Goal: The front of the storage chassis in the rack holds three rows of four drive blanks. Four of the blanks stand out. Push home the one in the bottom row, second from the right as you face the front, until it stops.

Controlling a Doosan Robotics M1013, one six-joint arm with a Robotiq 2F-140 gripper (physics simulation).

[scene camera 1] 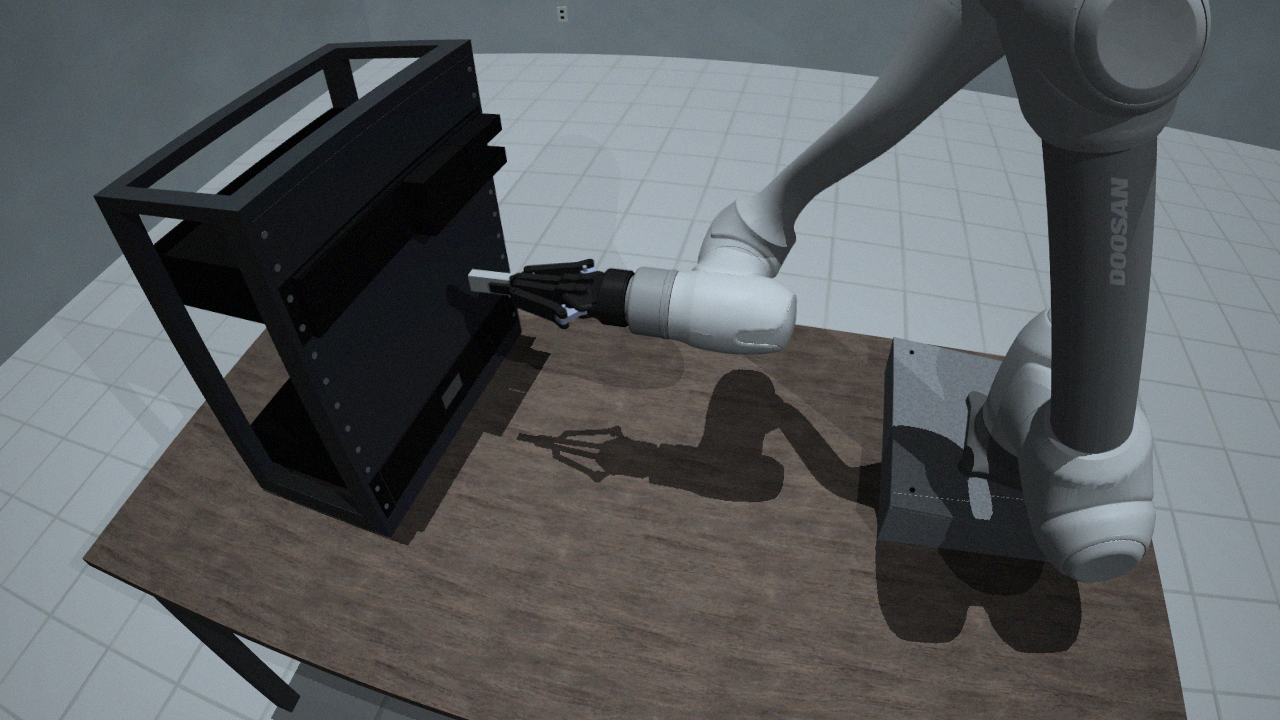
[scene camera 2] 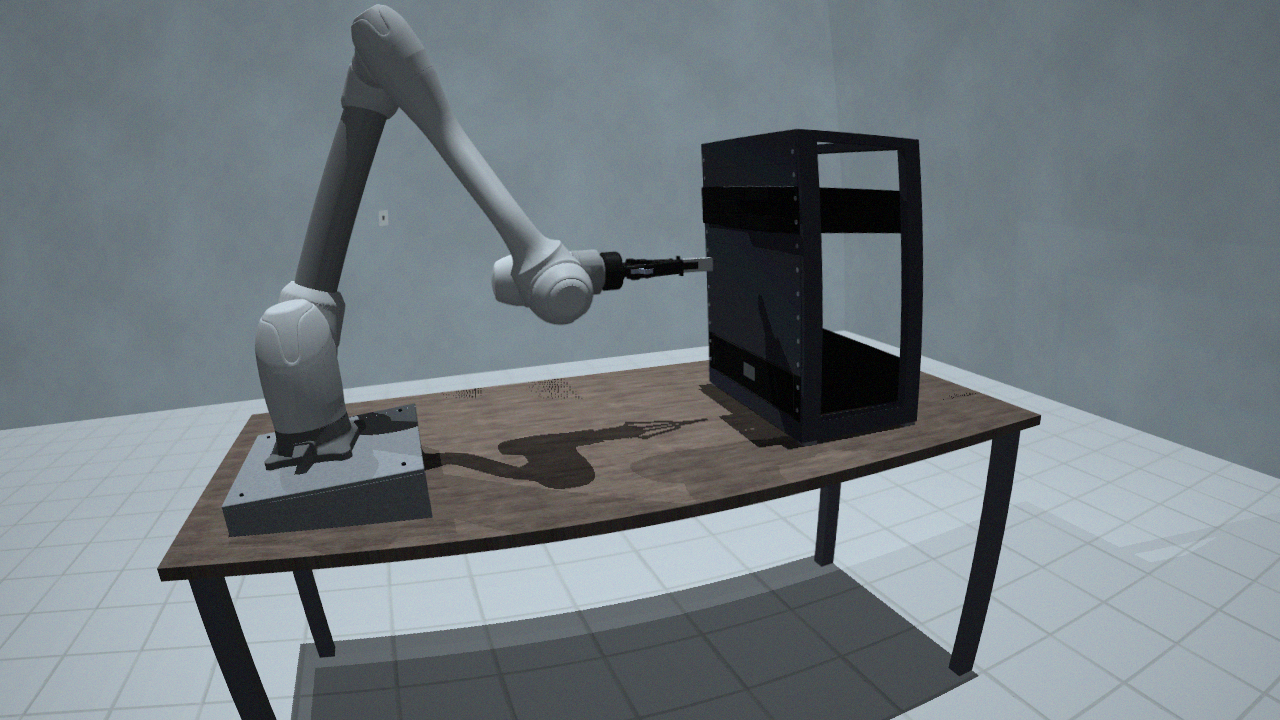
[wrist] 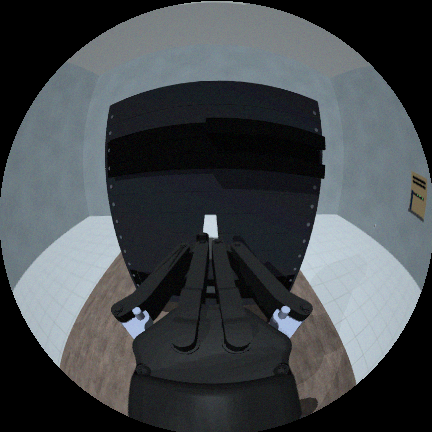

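Where they show: gripper, fingertip midpoint: (scene camera 1: 471,280) (scene camera 2: 711,264) (wrist: 210,223); arm's base at its link origin: (scene camera 1: 1012,448) (scene camera 2: 317,447).
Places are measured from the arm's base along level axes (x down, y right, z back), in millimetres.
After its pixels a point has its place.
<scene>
The rack (scene camera 1: 304,385) {x -269, y -474, z -893 mm} (scene camera 2: 810,286) {x -235, y 29, z -934 mm} stands on the table with its front toward the arm. The chassis (scene camera 1: 384,232) {x -375, y -279, z -876 mm} (scene camera 2: 750,207) {x -375, y -160, z -886 mm} (wrist: 160,150) {x -369, y -305, z -873 mm} is a black band in its upper part. Dark parts stand out from its right half in the wrist view. Single drive blanks, their rows and the bottom-row one named in the task cannot be told apart in the dark. My gripper (scene camera 1: 510,282) (scene camera 2: 687,265) {x -257, y -203, z -811 mm} (wrist: 210,223) {x -257, y -203, z -811 mm} is shut and level, with a pale tip piece. The tip is below the chassis, close in front of the plain panel (scene camera 1: 393,349) {x -199, y -318, z -887 mm} (scene camera 2: 751,295) {x -187, y -204, z -897 mm}; contact cannot be told.
A lower black band with a small grey plate (scene camera 1: 452,391) {x -18, y -221, z -896 mm} (scene camera 2: 749,370) {x -22, y -218, z -896 mm} crosses the rack's foot. The arm stands on a grey base block (scene camera 1: 935,385) {x -10, y 87, z -148 mm} (scene camera 2: 340,501) {x 27, y 202, z -88 mm} at the far end of the wooden table (scene camera 1: 671,573) {x 72, y -350, z -455 mm} (scene camera 2: 626,519) {x 77, y 230, z -548 mm}. Shadows of arm and gripper fall on the table.
</scene>
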